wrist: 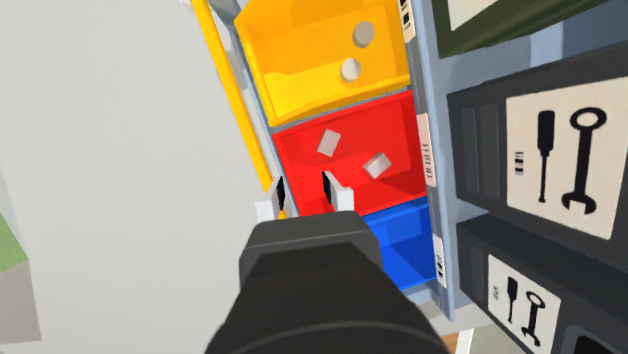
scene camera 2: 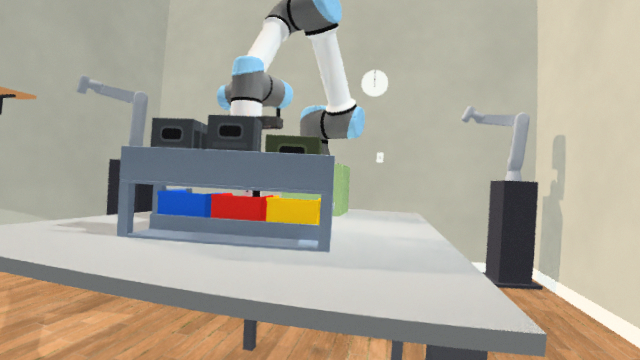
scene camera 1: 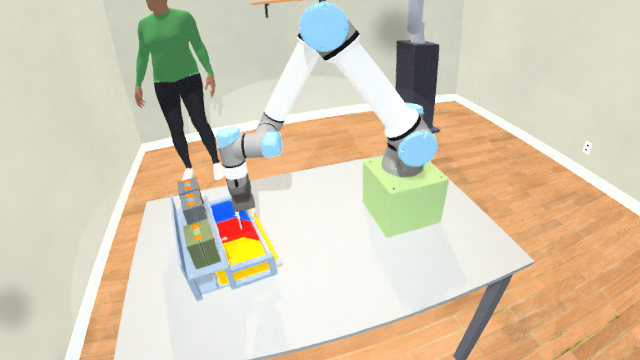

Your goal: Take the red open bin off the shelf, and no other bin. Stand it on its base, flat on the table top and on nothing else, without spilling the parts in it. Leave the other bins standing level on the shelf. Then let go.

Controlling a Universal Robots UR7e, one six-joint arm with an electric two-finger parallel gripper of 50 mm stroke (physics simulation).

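Pixels of known places: gripper, fingertip midpoint: (wrist: 303, 183) (scene camera 1: 248, 225); arm's base, link origin: (scene camera 1: 402, 165).
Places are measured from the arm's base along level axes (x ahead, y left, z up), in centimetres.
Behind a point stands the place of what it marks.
The red open bin (scene camera 1: 235, 229) @(x 60.6, y -11.5, z -15.6 cm) (scene camera 2: 237, 207) @(x 71.0, y -5.8, z -13.0 cm) (wrist: 350, 125) @(x 63.5, y -3.0, z -17.9 cm) sits level on the shelf's lower tier, between the yellow bin (scene camera 1: 245, 250) @(x 59.5, y -0.3, z -16.3 cm) (scene camera 2: 293, 211) @(x 70.6, y 5.3, z -13.1 cm) (wrist: 320, 55) @(x 61.6, y 5.8, z -18.0 cm) and the blue bin (scene camera 1: 223, 211) @(x 63.0, y -22.5, z -14.5 cm) (scene camera 2: 184, 203) @(x 71.8, y -16.7, z -12.9 cm) (wrist: 405, 250) @(x 67.6, y -22.3, z -15.8 cm). Two grey parts (wrist: 328, 142) @(x 60.0, y -4.3, z -16.4 cm) (wrist: 377, 165) @(x 65.6, y -8.7, z -16.5 cm) lie in the red bin. My gripper (scene camera 1: 247, 220) @(x 55.9, y -7.5, z -12.4 cm) (wrist: 303, 183) @(x 55.9, y -7.5, z -12.4 cm) is open and empty, pointing down at the red bin's front edge. In the wrist view one finger shows over the bin's inside and the other outside its front wall. Whether the tips reach below the rim is unclear.
The shelf (scene camera 1: 199, 274) @(x 74.9, y 12.4, z -8.6 cm) (scene camera 2: 227, 165) @(x 79.9, y -4.9, z -5.3 cm) (wrist: 424, 75) @(x 66.3, y -0.9, z -7.7 cm) carries dark cases (scene camera 1: 191, 197) @(x 71.6, y -7.5, z 4.6 cm) (scene camera 2: 233, 132) @(x 75.3, y -5.9, z 1.1 cm) (wrist: 480, 150) @(x 68.8, y -6.7, z -6.2 cm) and an olive case (scene camera 1: 200, 245) @(x 71.8, y 10.1, z -0.2 cm) (scene camera 2: 293, 142) @(x 75.9, y 5.5, z -0.4 cm) on top. A yellow bar (scene camera 1: 266, 237) @(x 51.7, y 0.8, z -12.4 cm) (wrist: 232, 95) @(x 51.8, y 2.2, z -12.3 cm) runs along its front. The arm's green base block (scene camera 1: 405, 205) @(x 7.2, y 13.2, z -6.1 cm) stands on the table (scene camera 1: 325, 280) @(x 39.5, y 20.3, z -18.9 cm).
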